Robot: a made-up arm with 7 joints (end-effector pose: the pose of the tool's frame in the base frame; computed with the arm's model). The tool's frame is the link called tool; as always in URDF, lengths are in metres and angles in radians.
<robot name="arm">
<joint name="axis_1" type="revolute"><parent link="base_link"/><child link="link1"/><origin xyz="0 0 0" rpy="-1.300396 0.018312 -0.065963"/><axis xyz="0 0 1"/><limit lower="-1.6" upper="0.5" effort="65" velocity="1.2"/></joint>
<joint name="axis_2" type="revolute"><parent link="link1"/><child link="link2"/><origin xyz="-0.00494 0.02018 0.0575" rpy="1.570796 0 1.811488"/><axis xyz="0 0 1"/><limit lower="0" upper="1.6" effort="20" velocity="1.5"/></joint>
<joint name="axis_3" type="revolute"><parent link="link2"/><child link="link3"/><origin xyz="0.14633 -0.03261 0.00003" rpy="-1.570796 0 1.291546"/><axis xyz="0 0 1"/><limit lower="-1.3" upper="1.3" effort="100" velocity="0.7"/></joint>
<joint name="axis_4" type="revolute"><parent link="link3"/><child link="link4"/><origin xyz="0 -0.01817 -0.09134" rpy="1.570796 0 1.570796"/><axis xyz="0 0 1"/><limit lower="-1.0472" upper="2.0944" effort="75" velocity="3.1"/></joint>
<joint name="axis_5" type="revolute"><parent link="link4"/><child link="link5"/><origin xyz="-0.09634 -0.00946 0.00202" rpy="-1.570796 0 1.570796"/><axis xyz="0 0 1"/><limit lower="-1.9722" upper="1.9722" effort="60" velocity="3"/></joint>
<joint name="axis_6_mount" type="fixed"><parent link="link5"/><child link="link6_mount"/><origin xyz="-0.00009 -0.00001 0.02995"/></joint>
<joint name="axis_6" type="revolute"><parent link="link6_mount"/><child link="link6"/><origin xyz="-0.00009 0 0.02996" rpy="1.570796 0 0"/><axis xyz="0 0 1"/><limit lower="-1.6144" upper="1.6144" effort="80" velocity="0.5"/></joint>
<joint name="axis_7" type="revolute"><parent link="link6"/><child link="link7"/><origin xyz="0.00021 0.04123 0.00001" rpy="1.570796 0 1.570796"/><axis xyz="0 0 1"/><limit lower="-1.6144" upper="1.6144" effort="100" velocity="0.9"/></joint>
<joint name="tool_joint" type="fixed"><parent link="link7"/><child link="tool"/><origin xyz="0 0 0"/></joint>
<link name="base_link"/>
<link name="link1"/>
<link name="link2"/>
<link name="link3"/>
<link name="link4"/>
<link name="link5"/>
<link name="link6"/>
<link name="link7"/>
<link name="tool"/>
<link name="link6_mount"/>
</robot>
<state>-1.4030 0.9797 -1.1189 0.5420 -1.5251 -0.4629 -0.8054</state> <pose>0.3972 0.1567 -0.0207 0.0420 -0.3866 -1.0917</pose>
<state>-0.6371 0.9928 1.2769 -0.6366 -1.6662 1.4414 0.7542</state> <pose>0.1081 0.2486 0.0631 -0.0316 -0.2574 0.3215</pose>
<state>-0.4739 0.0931 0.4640 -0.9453 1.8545 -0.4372 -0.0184</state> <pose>0.1657 0.1085 -0.0615 2.0775 -0.7428 0.9075</pose>
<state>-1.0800 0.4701 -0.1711 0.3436 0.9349 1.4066 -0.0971</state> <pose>0.3707 0.1343 -0.0713 1.0049 0.6746 0.8890</pose>
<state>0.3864 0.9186 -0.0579 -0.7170 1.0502 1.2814 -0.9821</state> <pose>0.0750 0.2187 -0.1426 1.2111 1.3073 -0.0427</pose>
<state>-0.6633 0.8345 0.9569 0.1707 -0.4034 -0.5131 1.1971</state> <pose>0.1869 0.3540 0.0062 -0.5543 -1.3910 1.7403</pose>
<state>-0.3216 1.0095 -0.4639 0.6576 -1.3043 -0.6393 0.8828</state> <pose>0.2029 0.3240 -0.2239 -0.0205 -0.0107 1.2170</pose>
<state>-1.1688 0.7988 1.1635 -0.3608 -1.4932 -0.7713 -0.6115</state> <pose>0.1150 0.3050 0.0757 -0.0772 -2.8333 -0.1106</pose>
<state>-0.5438 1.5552 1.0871 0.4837 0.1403 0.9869 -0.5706</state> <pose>0.0889 0.4174 0.1545 0.2460 0.1892 0.9492</pose>
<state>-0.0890 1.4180 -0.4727 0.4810 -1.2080 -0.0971 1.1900</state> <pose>0.1574 0.3810 -0.1553 0.7123 0.3501 1.4039</pose>
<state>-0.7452 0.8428 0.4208 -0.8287 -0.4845 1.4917 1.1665</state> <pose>0.2045 0.1778 0.0173 0.4399 -0.2186 1.2527</pose>
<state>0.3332 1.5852 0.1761 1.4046 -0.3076 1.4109 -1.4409</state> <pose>-0.0398 0.4687 0.0177 -0.9219 1.4714 1.1790</pose>
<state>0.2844 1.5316 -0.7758 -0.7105 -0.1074 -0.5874 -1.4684</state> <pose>0.0339 0.1710 -0.1415 0.2736 0.3651 -2.8052</pose>
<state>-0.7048 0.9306 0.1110 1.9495 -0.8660 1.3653 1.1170</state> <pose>0.1059 0.3403 -0.2553 -0.0199 2.6135 1.4535</pose>
